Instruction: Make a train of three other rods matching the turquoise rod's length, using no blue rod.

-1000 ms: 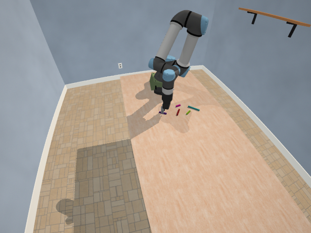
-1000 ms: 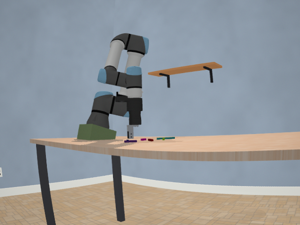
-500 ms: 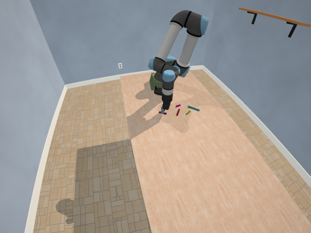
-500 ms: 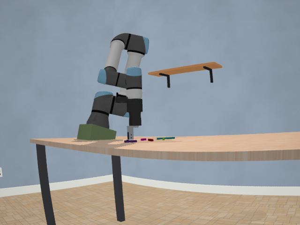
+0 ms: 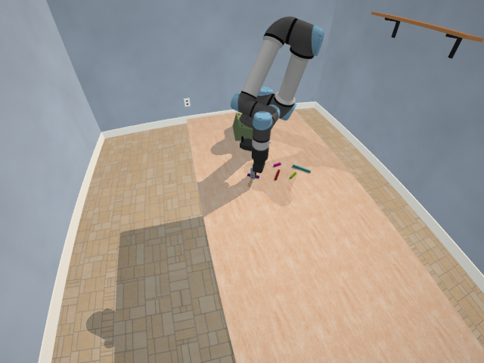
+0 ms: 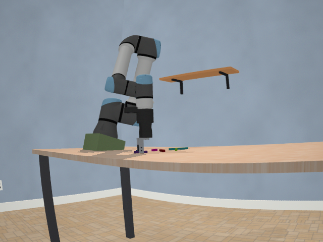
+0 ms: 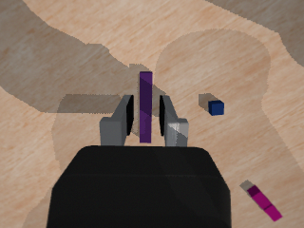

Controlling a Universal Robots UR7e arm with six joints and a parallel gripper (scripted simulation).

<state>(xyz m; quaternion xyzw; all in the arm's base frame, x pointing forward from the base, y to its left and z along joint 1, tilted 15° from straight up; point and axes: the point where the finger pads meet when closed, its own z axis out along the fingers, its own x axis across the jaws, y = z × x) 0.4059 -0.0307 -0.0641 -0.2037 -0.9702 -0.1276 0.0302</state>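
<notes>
The purple rod is 1 cm below my hand. Round my hand: lime rod (1 cm ahead, 20 cm to the left, 1 cm below); blue rod (5 cm behind, 2 cm to the left, 1 cm below); red rod (12 cm to the left, 1 cm below).
</notes>
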